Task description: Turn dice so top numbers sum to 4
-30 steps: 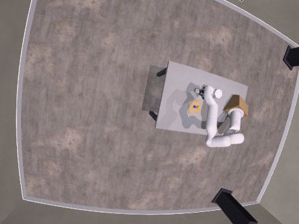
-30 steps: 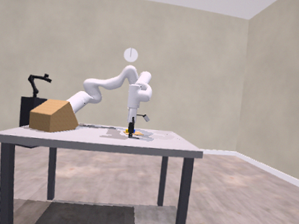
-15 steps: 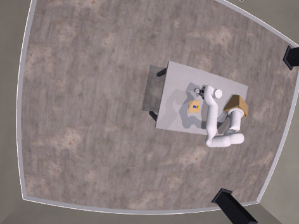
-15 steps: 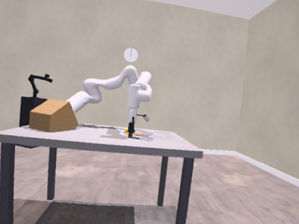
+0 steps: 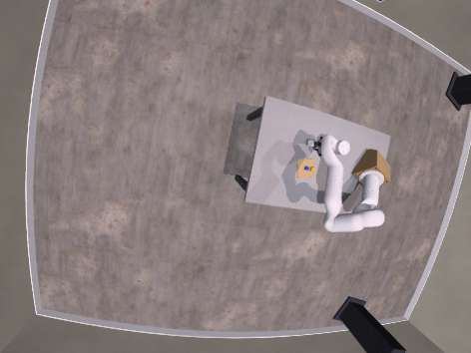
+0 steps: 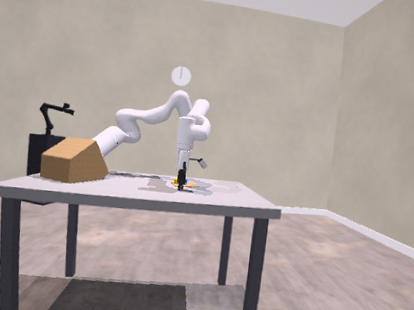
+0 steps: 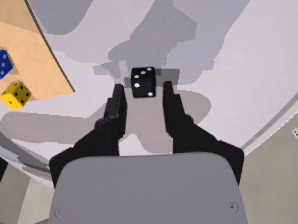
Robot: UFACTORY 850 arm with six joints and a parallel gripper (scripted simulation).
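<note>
My gripper is now 4 cm above the black die. From my hand the other things lie so: yellow die: 7 cm behind, 15 cm to the left, 3 cm below; then tan mat: 3 cm behind, 17 cm to the left, 5 cm below; then blue die: 3 cm behind, 17 cm to the left, 3 cm below.
</note>
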